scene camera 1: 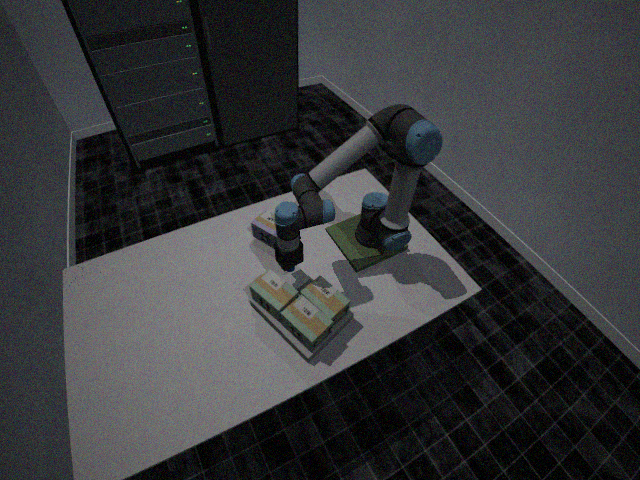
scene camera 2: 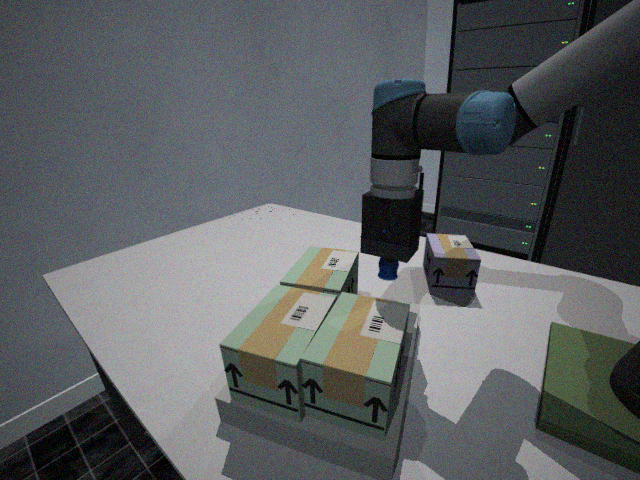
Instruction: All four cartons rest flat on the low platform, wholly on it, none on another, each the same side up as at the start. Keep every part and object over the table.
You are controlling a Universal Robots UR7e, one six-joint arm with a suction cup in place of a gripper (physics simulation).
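Places are measured from the arm's base along level axes (x ahead, y left, z up), in metres.
Pixels of known places: end effector, tool point: (scene camera 1: 290, 268) (scene camera 2: 387, 275); arm's base, origin of the base link: (scene camera 1: 371, 235).
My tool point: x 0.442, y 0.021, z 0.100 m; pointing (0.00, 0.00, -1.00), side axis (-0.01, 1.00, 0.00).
For each thing: its top centre in the pictures, then the offset to it from my tool point. Level surfaces: height alone.
- low grey platform, middle of its top: (scene camera 2: 336, 343) (scene camera 1: 301, 306) dx +0.032, dy +0.128, dz -0.075 m
- purple carton, middle of its top: (scene camera 2: 451, 245) (scene camera 1: 271, 223) dx -0.061, dy -0.270, dz -0.028 m
- white table, its level: dz -0.123 m
Three green cartons rest flat, side by side, on the low grey platform (scene camera 1: 309, 354) (scene camera 2: 310, 435): one at the far left (scene camera 1: 269, 292) (scene camera 2: 313, 271), one at the near left (scene camera 1: 305, 321) (scene camera 2: 271, 335), one at the near right (scene camera 1: 330, 304) (scene camera 2: 351, 351). Arrows on the two near ones point up. A purple carton (scene camera 1: 262, 230) (scene camera 2: 452, 266) stands upright on the table, off the platform, its arrows up; the arm partly covers it in scene camera 1. My gripper (scene camera 1: 291, 268) (scene camera 2: 388, 271), a blue suction cup, points down with no carton on it, above and near the platform's far right corner, apart from all cartons.
The arm stands on a green base plate (scene camera 1: 357, 260) (scene camera 2: 573, 372) to the right of the platform. The white table (scene camera 1: 155, 335) (scene camera 2: 206, 268) bears both. A dark server rack (scene camera 1: 248, 67) (scene camera 2: 610, 170) stands on the floor behind the table.
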